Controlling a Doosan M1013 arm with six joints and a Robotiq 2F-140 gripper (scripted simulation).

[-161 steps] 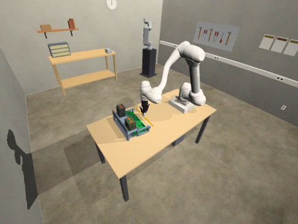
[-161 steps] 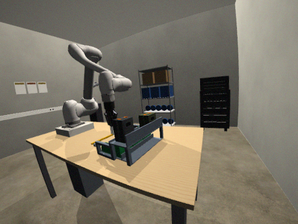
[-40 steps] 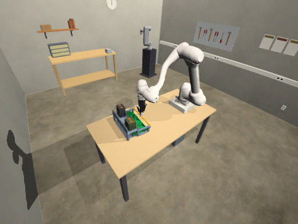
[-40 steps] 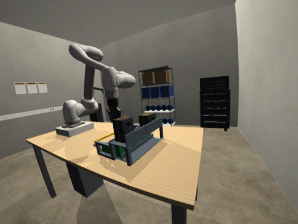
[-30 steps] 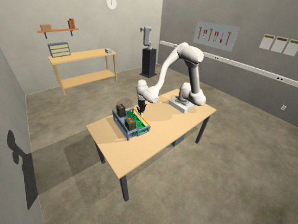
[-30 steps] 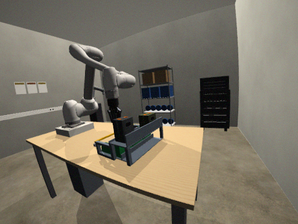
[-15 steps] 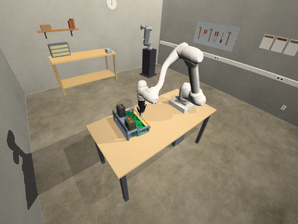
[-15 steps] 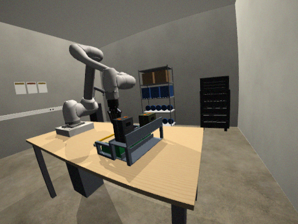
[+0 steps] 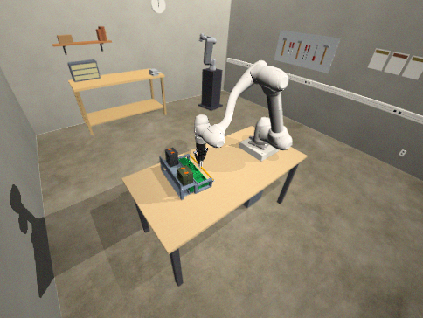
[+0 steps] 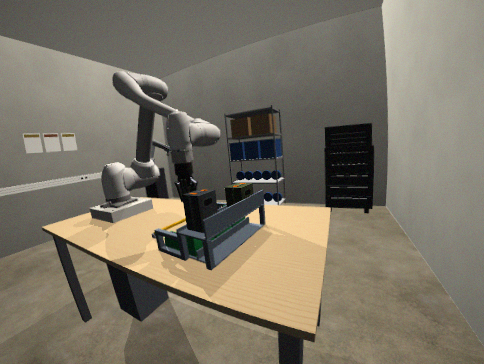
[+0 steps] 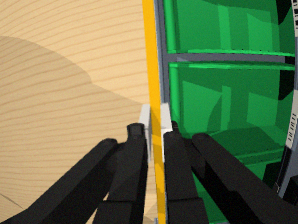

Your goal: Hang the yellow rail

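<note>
Right now my hand is 90 mm above the grey rack front bar and 10 mm short of it. From my hand the other things lie so: yellow rail 30 mm below; rack back panel 260 mm ahead, 70 mm to the right, 30 mm above.
</note>
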